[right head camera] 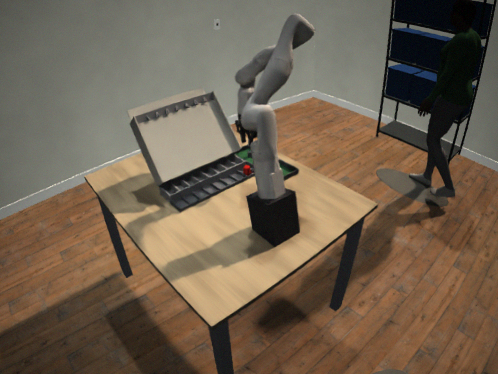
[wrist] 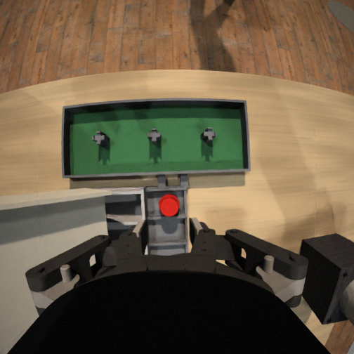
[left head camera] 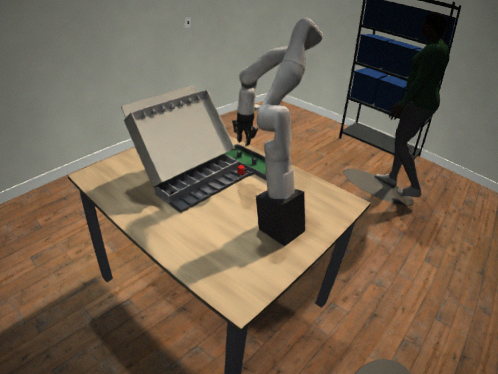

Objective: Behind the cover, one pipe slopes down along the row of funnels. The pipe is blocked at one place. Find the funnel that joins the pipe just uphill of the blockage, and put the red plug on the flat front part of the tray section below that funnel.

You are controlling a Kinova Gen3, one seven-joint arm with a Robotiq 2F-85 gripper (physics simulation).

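Frame: origin at the arm's base, x ahead, y left, z up, level; centimetres.
Seen in the pictures: gripper, between the fingertips: (right head camera: 247,144) (left head camera: 243,143); arm's base, origin of its link: (right head camera: 270,193) (left head camera: 280,193).
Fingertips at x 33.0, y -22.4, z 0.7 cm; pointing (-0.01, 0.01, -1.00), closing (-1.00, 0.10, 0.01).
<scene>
Offsets run from my fingertips to a thing's middle. "pt": to the spot under its first point.
The red plug @(dy +0.7, dx -0.2, dz -13.7 cm) (left head camera: 241,170) (right head camera: 247,170) (wrist: 169,205) stands upright on the flat front part of the end tray section nearest the green tray. My gripper (left head camera: 245,141) (right head camera: 245,139) (wrist: 168,228) is open and empty, pointing down well above the tray. In the wrist view the plug shows a little beyond the fingertips, apart from them. The dark sectioned tray @(pt dy +36.7, dx +3.5, dz -15.6 cm) (left head camera: 182,204) (right head camera: 182,204) (wrist: 167,230) runs along the foot of the tilted, light cover @(dy +17.1, dx +20.5, dz +3.2 cm) (left head camera: 180,135) (right head camera: 182,135). Several small funnels @(pt dy +15.9, dx +29.2, dz +15.8 cm) (left head camera: 173,105) (right head camera: 166,111) line the cover's top. The pipe and its blockage are hidden behind the cover.
A green tray (left head camera: 261,165) (right head camera: 289,170) (wrist: 125,155) with three dark pegs (wrist: 154,135) adjoins the end section. The arm's black base block (left head camera: 281,216) (right head camera: 273,217) (wrist: 325,275) stands on the table. A person (left head camera: 427,75) (right head camera: 457,65) is by the shelf rack (left head camera: 345,114) (right head camera: 380,115).
</scene>
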